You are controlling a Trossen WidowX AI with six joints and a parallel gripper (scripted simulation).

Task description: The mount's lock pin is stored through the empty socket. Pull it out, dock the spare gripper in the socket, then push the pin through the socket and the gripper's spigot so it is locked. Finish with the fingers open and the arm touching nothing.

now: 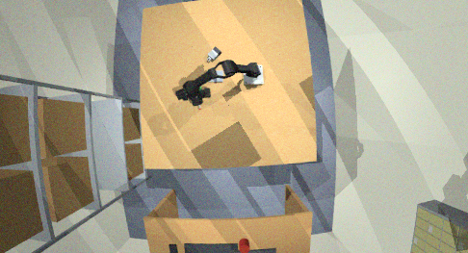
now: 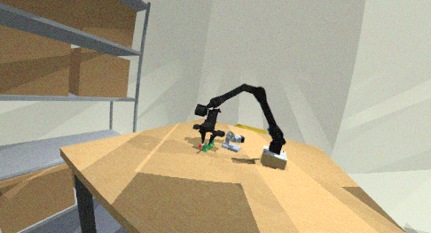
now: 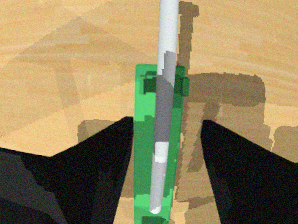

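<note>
My gripper tip is 4 cm to the left of the green holder and 1 cm above it. From my gripper tip the other things lie so: grey mount 16 cm to the right, 8 cm behind, 2 cm above; spare gripper 32 cm to the right, 6 cm behind, 1 cm below.
</note>
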